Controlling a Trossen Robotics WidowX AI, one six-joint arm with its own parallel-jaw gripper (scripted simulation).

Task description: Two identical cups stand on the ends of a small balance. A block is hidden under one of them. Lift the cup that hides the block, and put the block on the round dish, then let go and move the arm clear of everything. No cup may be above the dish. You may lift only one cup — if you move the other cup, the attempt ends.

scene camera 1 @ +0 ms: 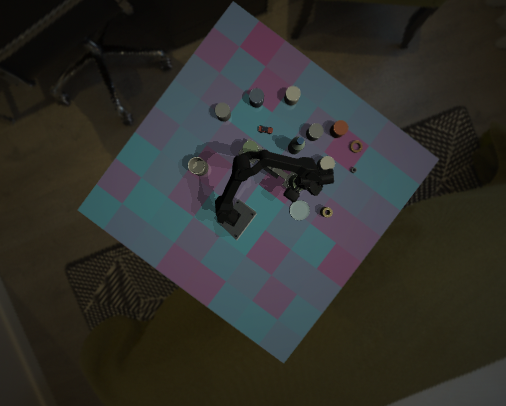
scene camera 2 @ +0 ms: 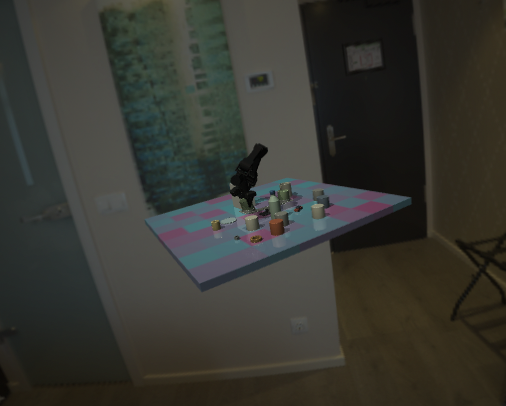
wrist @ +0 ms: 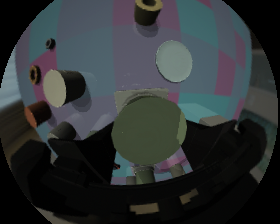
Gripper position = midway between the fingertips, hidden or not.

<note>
In view: my gripper [wrist: 144, 119] and a pale round dish [wrist: 173, 59].
</note>
